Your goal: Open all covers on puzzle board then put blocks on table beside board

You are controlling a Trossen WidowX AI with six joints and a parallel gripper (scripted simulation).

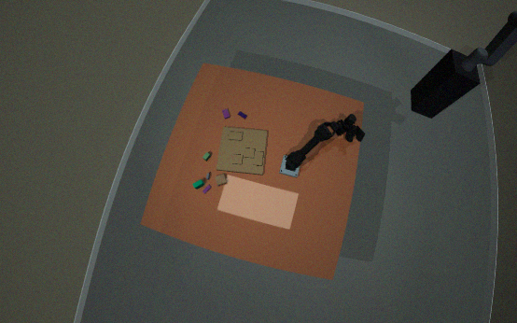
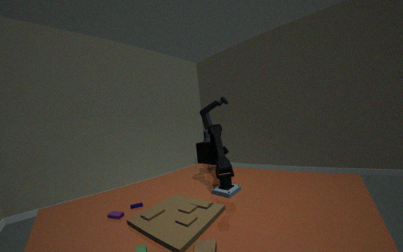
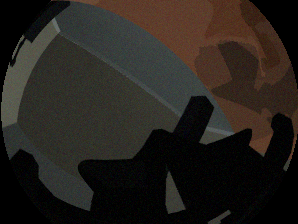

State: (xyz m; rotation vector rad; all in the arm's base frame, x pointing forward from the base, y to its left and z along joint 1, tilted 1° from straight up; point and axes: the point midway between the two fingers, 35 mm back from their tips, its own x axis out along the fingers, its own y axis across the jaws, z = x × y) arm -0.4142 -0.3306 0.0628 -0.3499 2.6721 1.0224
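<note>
Now: the tan puzzle board 76 cm ahead of my gripper tip, 32 cm to the left of it and 7 cm below it. Also, from my gripper tip: dark purple block (85 cm ahead, 8 cm below, 7 cm to the left).
</note>
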